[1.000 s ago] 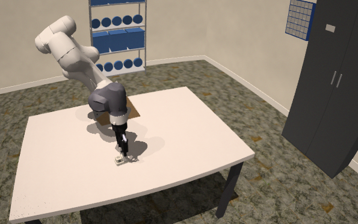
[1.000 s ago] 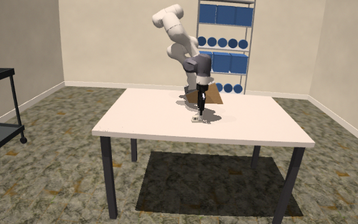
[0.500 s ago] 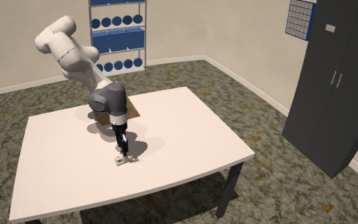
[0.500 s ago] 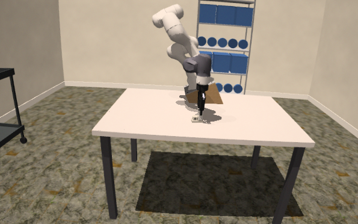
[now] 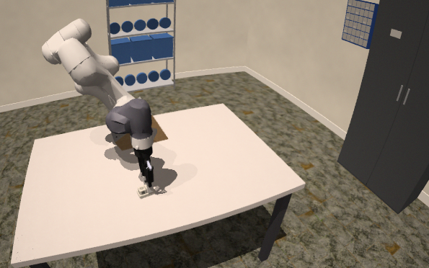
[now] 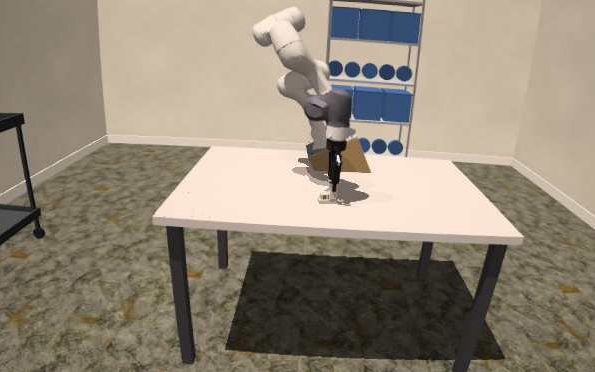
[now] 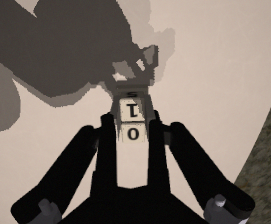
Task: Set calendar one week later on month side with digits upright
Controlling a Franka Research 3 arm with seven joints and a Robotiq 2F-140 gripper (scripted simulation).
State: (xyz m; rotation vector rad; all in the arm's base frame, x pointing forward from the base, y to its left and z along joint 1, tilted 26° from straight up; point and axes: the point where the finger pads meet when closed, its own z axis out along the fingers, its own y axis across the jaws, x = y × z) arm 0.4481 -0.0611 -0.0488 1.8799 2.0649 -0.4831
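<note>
The grey tray is 2 cm to the right of my hand and 4 cm below it. Also, from my hand: cube (3 cm below).
</note>
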